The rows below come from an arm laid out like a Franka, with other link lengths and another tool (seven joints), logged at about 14 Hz.
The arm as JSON. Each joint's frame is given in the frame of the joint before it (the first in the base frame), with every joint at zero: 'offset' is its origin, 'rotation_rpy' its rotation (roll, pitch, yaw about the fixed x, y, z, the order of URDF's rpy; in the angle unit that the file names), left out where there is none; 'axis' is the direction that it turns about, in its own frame. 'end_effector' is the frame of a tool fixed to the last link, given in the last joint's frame.
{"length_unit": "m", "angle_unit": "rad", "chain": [
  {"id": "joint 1", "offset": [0.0, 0.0, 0.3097], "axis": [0.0, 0.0, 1.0]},
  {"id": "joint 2", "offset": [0.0, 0.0, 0.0], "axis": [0.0, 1.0, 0.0]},
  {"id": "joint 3", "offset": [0.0, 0.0, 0.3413], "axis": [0.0, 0.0, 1.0]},
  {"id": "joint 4", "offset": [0.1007, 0.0, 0.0], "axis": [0.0, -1.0, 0.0]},
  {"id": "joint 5", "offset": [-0.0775, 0.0, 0.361], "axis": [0.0, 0.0, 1.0]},
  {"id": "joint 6", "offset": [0.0, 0.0, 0.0], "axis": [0.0, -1.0, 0.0]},
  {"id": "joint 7", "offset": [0.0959, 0.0, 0.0], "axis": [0.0, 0.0, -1.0]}
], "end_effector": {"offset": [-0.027, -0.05, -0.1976], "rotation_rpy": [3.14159, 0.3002, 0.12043]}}
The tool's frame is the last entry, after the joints.
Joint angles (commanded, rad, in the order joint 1, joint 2, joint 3, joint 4, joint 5, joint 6, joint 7), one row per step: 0.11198, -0.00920, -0.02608, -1.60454, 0.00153, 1.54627, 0.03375; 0.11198, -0.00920, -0.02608, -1.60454, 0.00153, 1.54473, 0.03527; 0.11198, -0.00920, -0.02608, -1.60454, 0.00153, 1.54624, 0.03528; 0.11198, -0.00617, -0.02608, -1.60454, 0.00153, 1.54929, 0.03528; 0.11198, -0.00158, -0.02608, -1.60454, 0.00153, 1.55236, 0.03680; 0.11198, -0.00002, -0.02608, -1.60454, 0.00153, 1.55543, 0.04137; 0.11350, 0.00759, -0.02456, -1.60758, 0.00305, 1.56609, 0.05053; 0.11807, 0.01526, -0.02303, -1.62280, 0.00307, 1.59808, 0.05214; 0.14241, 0.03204, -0.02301, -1.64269, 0.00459, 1.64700, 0.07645; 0.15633, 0.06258, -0.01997, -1.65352, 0.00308, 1.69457, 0.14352; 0.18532, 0.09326, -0.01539, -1.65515, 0.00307, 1.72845, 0.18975
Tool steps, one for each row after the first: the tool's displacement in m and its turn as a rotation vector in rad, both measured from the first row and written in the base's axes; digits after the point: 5 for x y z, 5 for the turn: -0.00039, 0.00001, -0.00008, -0.00021, 0.00153, -0.00152; -0.00008, 0.00004, 0.00000, -0.00008, 0.00003, -0.00153; 0.00116, 0.00016, -0.00139, -0.00015, 0.00000, -0.00153; 0.00264, 0.00036, -0.00359, -0.00048, 0.00150, -0.00306; 0.00334, 0.00056, -0.00421, -0.00061, -0.00002, -0.00763; 0.00610, 0.00300, -0.00890, 0.00026, 0.00007, -0.01382; 0.01173, 0.00683, -0.01752, 0.00094, -0.00901, -0.00942; 0.01996, 0.02188, -0.03206, 0.00259, -0.02107, -0.00966; 0.02893, 0.03429, -0.05030, -0.00080, -0.02758, -0.05967; 0.03624, 0.05583, -0.06596, -0.00185, -0.02925, -0.07238
